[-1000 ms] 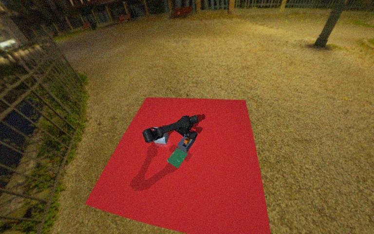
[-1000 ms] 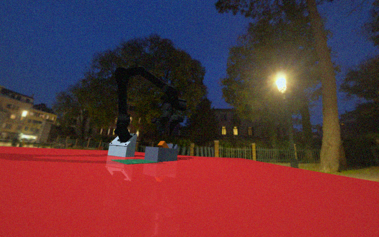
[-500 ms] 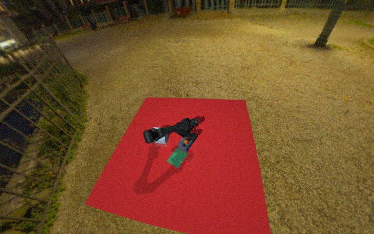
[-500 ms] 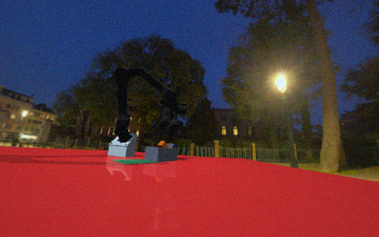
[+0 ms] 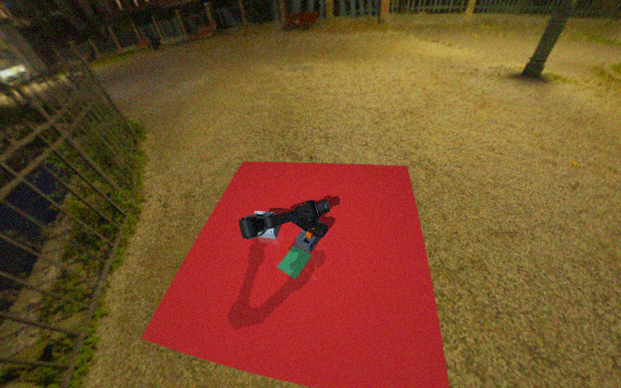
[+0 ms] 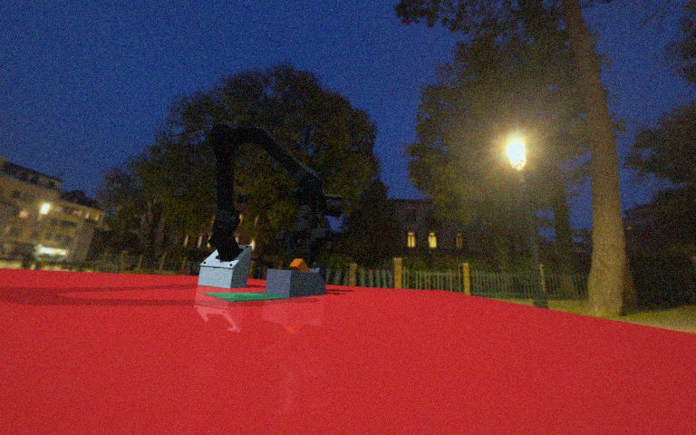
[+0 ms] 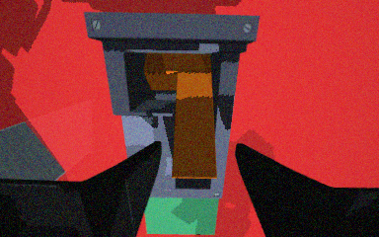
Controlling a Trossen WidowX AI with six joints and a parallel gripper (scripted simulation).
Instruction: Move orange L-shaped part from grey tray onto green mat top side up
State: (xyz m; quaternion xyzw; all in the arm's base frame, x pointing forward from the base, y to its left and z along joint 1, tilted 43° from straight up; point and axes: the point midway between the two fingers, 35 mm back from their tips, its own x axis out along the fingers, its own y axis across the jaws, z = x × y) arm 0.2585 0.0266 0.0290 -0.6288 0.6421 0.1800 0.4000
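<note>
Right now my gripper tip is 4 cm to the right of the orange L-shaped part, 4 cm above it and 1 cm past it. Round my gripper tip: green mat (14 cm to the right, 9 cm below, 6 cm behind).
</note>
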